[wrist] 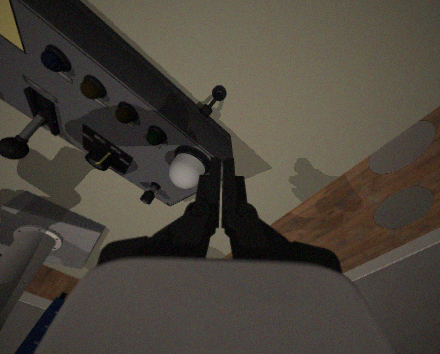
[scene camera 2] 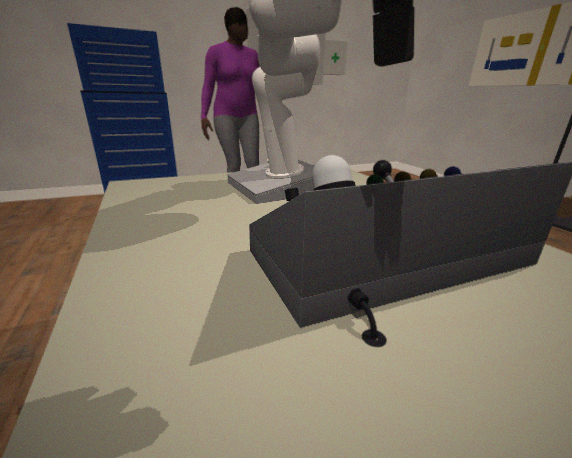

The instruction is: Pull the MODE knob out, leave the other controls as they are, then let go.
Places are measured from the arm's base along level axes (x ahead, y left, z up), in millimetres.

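Where they show: gripper, fingertip midpoint: [wrist: 221,173] [scene camera 2: 393,63]; arm's base, link origin: [wrist: 40,237] [scene camera 2: 284,171].
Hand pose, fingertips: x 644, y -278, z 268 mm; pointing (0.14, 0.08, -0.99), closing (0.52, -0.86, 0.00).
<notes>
Things, the pixels of their top centre, and the offset from my fingertips. "spot": a spot on its surface instead.
- black rotary knob with a yellow pointer, top centre: [wrist: 93,164] dx -207, dy +160, dz -188 mm
- stem, surface spot: [scene camera 2: 291,194] [wrist: 151,197] spot: dx -224, dy +36, dz -193 mm
- large white dome, surface spot: [scene camera 2: 332,171] [wrist: 199,170] spot: dx -69, dy -5, dz -114 mm
- ball-ended lever, top centre: [scene camera 2: 383,160] dx -247, dy +288, dz -159 mm
- cable, surface spot: [scene camera 2: 372,320] spot: dx +8, dy +18, dz -299 mm
The dark control box [scene camera 2: 425,225] [wrist: 100,45] stands on the table. No label is readable, so I cannot tell which control is the MODE knob. In the wrist view, a black rotary knob with a yellow pointer [wrist: 98,157] sits on a dark plate at the panel's front edge. A small black knob on a stem [wrist: 147,196] [scene camera 2: 291,194] sticks out near the panel's end, beside a large white dome [wrist: 186,170] [scene camera 2: 332,171]. My gripper [wrist: 221,173] [scene camera 2: 394,61] is shut and empty, above the box and apart from it. In the wrist view its fingertips appear just beside the dome.
Other controls are blue [wrist: 54,58] [scene camera 2: 452,171], two dark yellow and green [wrist: 156,135] [scene camera 2: 375,178] buttons in a row, and a ball-ended lever [wrist: 14,148] [scene camera 2: 382,167]. A cable [scene camera 2: 372,320] leaves the box's back. A person [scene camera 2: 235,85] stands behind the table.
</notes>
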